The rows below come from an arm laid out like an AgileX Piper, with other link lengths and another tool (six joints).
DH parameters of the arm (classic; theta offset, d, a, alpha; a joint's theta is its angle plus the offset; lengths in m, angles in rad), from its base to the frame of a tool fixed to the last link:
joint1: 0 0.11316 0 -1.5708
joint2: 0.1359 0 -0.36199 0
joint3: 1.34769 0 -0.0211 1.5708
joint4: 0 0.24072 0 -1.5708
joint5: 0 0 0 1.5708
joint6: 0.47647 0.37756 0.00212 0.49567
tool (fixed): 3.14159 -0.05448 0 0
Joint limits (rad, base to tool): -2.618..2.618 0..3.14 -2.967..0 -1.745..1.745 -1.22..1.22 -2.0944..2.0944
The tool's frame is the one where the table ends.
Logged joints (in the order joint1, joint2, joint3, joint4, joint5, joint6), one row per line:
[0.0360 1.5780 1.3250 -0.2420 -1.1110 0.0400]
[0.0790 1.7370 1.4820 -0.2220 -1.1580 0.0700]
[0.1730 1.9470 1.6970 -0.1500 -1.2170 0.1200]
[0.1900 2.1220 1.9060 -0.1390 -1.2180 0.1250]
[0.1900 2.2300 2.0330 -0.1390 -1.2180 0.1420]
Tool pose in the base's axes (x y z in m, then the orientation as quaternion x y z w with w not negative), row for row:
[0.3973 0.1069 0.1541 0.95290 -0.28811 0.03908 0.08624]
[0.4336 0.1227 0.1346 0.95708 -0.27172 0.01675 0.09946]
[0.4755 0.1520 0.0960 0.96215 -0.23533 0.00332 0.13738]
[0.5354 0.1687 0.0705 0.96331 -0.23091 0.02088 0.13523]
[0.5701 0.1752 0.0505 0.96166 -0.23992 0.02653 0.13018]
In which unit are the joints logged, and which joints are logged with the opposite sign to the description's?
The joints are logged in radians. Opposite sign: joint3, joint4, joint5.
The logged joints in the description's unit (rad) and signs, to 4 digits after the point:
[0.0360 1.5780 -1.3250 0.2420 1.1110 0.0400]
[0.0790 1.7370 -1.4820 0.2220 1.1580 0.0700]
[0.1730 1.9470 -1.6970 0.1500 1.2170 0.1200]
[0.1900 2.1220 -1.9060 0.1390 1.2180 0.1250]
[0.1900 2.2300 -2.0330 0.1390 1.2180 0.1420]

